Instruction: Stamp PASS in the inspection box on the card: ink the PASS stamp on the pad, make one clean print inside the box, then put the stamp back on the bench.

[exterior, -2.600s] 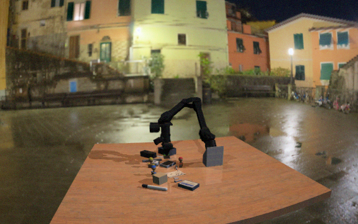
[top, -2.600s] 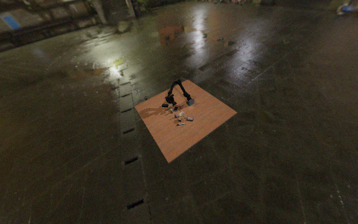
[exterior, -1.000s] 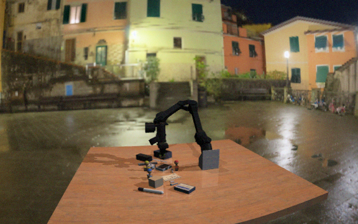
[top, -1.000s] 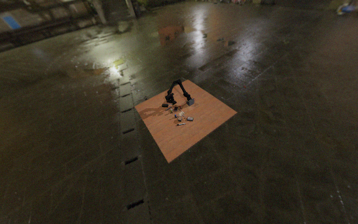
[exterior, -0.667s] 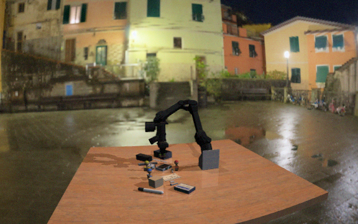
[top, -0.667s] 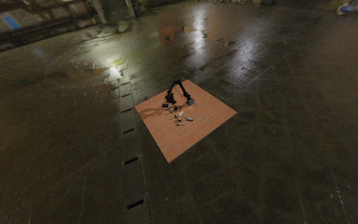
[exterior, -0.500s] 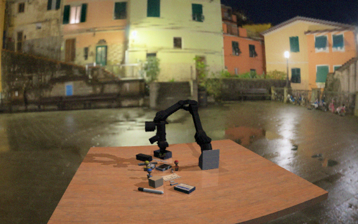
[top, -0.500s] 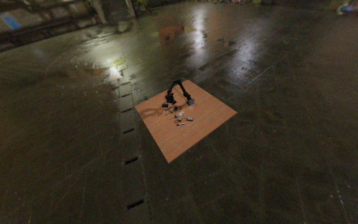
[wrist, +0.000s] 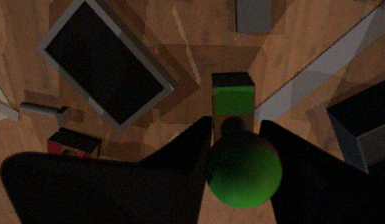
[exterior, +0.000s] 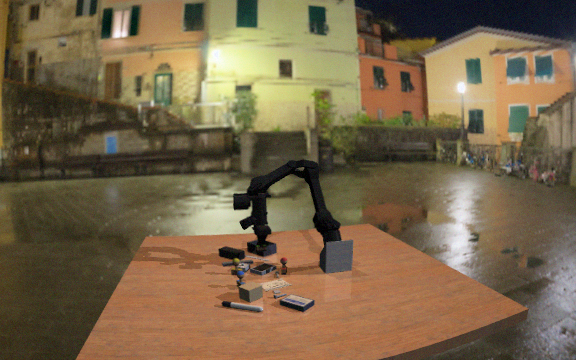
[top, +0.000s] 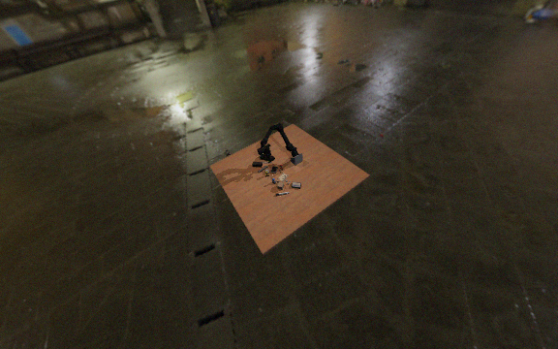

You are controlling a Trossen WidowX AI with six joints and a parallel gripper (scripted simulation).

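Now: gripper tip 9 cm to the right of the ink pad, 7 cm above it and 1 cm past it. From my gripper tip the other things lie so: PASS stamp right at my gripper tip; red-knob stamp 12 cm to the left, 9 cm behind, 6 cm below; yellow stamp 13 cm to the left, 9 cm ahead, 6 cm below.
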